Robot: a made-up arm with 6 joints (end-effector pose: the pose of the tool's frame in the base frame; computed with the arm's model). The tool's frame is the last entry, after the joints.
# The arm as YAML. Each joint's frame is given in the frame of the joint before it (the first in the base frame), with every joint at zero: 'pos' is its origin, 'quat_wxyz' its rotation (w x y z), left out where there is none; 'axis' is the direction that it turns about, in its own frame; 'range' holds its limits. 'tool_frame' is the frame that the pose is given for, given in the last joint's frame.
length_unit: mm
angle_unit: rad
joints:
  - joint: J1
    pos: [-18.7, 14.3, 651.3]
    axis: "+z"
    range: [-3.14, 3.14]
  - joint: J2
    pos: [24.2, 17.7, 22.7]
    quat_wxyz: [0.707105, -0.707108, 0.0, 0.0]
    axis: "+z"
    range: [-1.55, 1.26]
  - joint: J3
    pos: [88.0, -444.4, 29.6]
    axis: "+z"
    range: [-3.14, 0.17]
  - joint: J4
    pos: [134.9, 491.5, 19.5]
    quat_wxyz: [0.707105, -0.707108, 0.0, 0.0]
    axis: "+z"
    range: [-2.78, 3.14]
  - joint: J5
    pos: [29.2, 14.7, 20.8]
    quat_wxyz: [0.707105, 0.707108, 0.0, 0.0]
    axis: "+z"
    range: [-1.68, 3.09]
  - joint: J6
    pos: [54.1, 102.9, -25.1]
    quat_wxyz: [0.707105, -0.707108, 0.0, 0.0]
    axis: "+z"
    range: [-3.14, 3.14]
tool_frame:
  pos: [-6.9, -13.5, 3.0]
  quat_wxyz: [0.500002, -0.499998, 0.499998, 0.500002]
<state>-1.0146 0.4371 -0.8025 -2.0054 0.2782 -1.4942</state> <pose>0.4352 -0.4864 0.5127 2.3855 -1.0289 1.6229</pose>
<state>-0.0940 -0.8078 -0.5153 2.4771 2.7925 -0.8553</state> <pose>0.2050 0.1162 1.0830 -1.4721 0.5137 -0.3386</pose>
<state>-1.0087 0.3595 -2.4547 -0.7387 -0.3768 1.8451</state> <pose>0.4316 -0.4593 1.5750 -2.4591 0.7769 2.4877</pose>
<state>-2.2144 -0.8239 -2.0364 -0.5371 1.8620 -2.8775</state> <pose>0.0667 0.1707 1.5802 1.4719 -0.5286 0.3236</pose>
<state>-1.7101 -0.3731 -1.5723 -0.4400 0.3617 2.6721</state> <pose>-0.0374 -0.4478 1.5423 2.4483 0.0443 1.2800</pose>
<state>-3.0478 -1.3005 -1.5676 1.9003 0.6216 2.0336</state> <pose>0.2797 -0.0150 1.5167 2.1977 0.9856 1.5955</pose>
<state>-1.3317 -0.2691 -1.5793 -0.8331 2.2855 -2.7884</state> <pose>0.0483 -0.4073 1.3710 3.0843 -0.7317 -0.4818</pose>
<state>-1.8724 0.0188 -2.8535 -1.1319 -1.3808 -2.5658</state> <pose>0.1371 -0.0675 1.6490 -2.4379 0.3111 -3.0771</pose>
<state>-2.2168 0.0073 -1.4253 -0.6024 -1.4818 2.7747</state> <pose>-0.3014 -0.5355 1.3240 3.1280 0.9234 2.1351</pose>
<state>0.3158 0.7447 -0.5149 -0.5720 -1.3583 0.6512</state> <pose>0.4597 0.3013 0.4131 -2.3565 -0.4034 -2.2128</pose>
